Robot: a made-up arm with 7 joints.
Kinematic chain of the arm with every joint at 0, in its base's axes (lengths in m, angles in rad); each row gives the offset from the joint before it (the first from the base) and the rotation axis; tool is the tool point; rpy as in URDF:
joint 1: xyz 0 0 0.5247 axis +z
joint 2: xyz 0 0 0 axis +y
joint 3: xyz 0 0 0.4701 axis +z
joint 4: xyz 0.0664 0 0 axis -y
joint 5: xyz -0.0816 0 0.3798 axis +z
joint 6: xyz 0 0 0 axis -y
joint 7: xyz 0.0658 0 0 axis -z
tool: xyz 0 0 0 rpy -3.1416 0 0
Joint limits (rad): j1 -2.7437..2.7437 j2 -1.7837..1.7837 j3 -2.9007..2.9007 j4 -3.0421..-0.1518 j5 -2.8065..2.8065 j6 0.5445..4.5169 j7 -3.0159..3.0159
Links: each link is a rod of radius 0.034 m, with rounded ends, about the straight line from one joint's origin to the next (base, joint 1, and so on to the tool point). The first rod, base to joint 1, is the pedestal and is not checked.
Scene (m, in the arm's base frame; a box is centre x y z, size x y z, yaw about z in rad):
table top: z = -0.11
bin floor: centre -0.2 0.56 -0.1 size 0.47 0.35 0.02 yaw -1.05
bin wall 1: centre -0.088 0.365 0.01 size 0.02 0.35 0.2 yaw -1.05
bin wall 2: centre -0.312 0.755 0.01 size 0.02 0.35 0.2 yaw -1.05
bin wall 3: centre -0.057 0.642 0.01 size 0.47 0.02 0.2 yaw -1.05
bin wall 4: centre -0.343 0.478 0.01 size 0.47 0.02 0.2 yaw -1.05
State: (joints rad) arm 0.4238 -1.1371 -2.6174 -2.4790 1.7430 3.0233 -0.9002
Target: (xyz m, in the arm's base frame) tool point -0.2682 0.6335 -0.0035
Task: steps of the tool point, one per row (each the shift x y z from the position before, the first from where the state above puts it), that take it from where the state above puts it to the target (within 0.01 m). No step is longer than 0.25 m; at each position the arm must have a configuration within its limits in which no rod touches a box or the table.
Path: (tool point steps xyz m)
1: -0.1136 0.0682 -0.0265
2: -0.0939 0.1192 -0.0204
3: -0.0511 0.1624 -0.0136
4: 0.0100 0.1878 -0.0059
5: 0.0814 0.1876 0.0022
6: 0.1515 0.1589 0.0106
7: -0.0087 0.0157 -0.1260
8: 0.0087 -0.0157 -0.1236

